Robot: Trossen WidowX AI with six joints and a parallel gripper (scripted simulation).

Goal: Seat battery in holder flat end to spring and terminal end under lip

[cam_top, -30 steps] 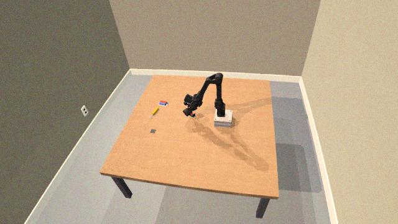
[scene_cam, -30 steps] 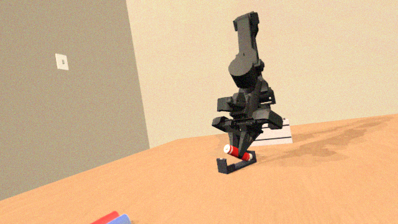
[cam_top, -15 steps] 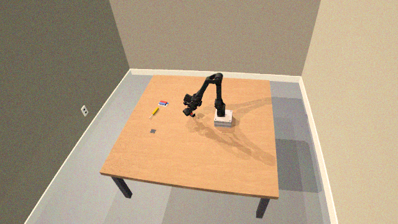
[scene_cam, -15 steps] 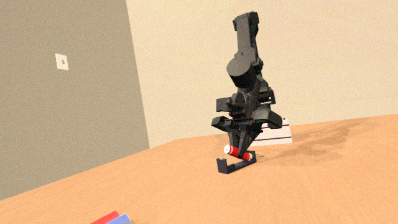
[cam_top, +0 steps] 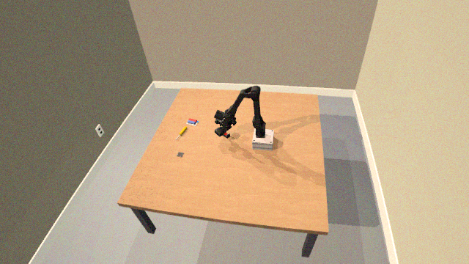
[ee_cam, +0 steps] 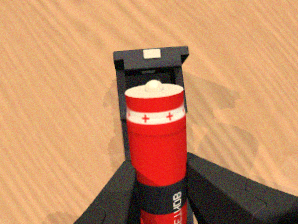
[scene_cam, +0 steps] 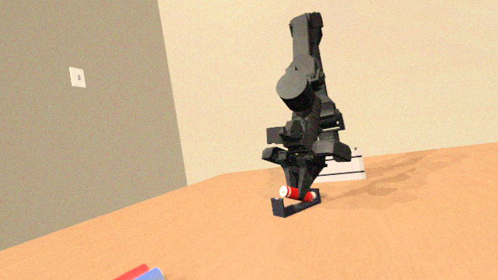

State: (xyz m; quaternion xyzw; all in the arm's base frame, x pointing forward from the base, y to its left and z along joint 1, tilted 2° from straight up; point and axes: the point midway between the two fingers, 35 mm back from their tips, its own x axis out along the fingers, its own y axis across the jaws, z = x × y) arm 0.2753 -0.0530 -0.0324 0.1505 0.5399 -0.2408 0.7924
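Now: the battery 10 mm above my gripper tip. Round my gripper tip: yellow screwdriver: 340 mm ahead, 30 mm to the left, 10 mm below.
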